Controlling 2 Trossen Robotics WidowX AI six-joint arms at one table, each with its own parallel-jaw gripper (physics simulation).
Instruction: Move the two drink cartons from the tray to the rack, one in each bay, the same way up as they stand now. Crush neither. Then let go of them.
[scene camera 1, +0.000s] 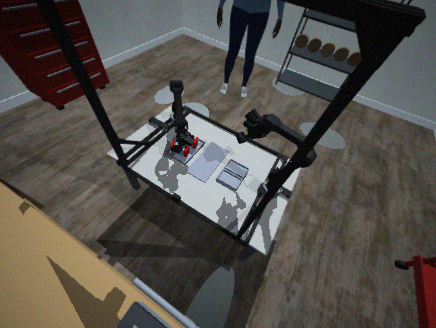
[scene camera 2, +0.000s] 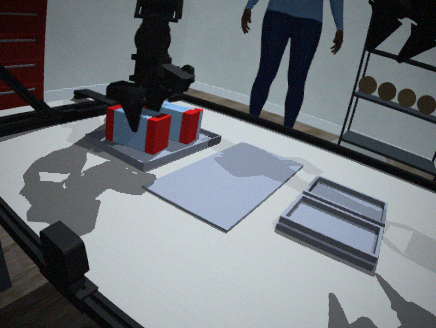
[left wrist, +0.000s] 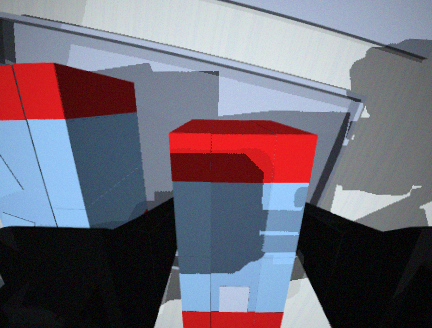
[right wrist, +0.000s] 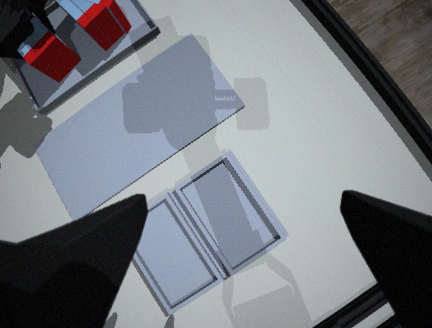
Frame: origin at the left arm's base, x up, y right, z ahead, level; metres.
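Seen in the pictures: left gripper, fingertip midpoint: (scene camera 1: 181, 149) (scene camera 2: 143, 127) (left wrist: 232, 200) (right wrist: 41, 45); right gripper, fingertip midpoint: (scene camera 2: 383, 56) (right wrist: 243, 202).
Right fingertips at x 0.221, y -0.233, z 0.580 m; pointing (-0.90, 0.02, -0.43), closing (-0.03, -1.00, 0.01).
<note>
Pixels of each thing's top centre, then the offset from my right fingertips to it.
- tray, top centre: (left wrist: 160, 176) (scene camera 2: 156, 134) (right wrist: 74, 33) (scene camera 1: 185, 146) dx -0.260, dy +0.279, dz -0.288 m
- nearer drink carton, top centre: (left wrist: 236, 257) (scene camera 2: 138, 111) (right wrist: 22, 29) dx -0.202, dy +0.330, dz -0.264 m
- farther drink carton, top centre: (left wrist: 21, 207) (scene camera 2: 173, 105) dx -0.202, dy +0.240, dz -0.317 m
- rack, top centre: (right wrist: 198, 233) (scene camera 2: 342, 208) (scene camera 1: 233, 172) dx -0.256, dy +0.061, dz +0.058 m
Two blue drink cartons with red ends stand in the tray (scene camera 1: 187, 160) (scene camera 2: 145, 164) (right wrist: 100, 73). My left gripper (scene camera 2: 145, 118) (left wrist: 232, 200) is shut on the nearer drink carton (scene camera 2: 159, 135) (left wrist: 240, 165) (right wrist: 53, 58), a finger against each long side; its base still appears to rest on the tray. The farther drink carton (scene camera 2: 190, 127) (left wrist: 100, 160) (right wrist: 107, 25) stands beside it, outside the fingers. My right gripper (scene camera 2: 386, 54) (right wrist: 243, 202) is open and empty, high above the rack (scene camera 1: 232, 175) (scene camera 2: 345, 212) (right wrist: 199, 235). Both rack bays are empty. The left fingertips are partly hidden by the carton.
A flat grey plate (scene camera 1: 202, 170) (scene camera 2: 225, 192) (right wrist: 100, 145) lies between the tray and the rack. A black frame (scene camera 1: 170, 194) runs around the table, with uprights at its corners. A person (scene camera 1: 242, 45) stands behind the table, near a shelf unit.
</note>
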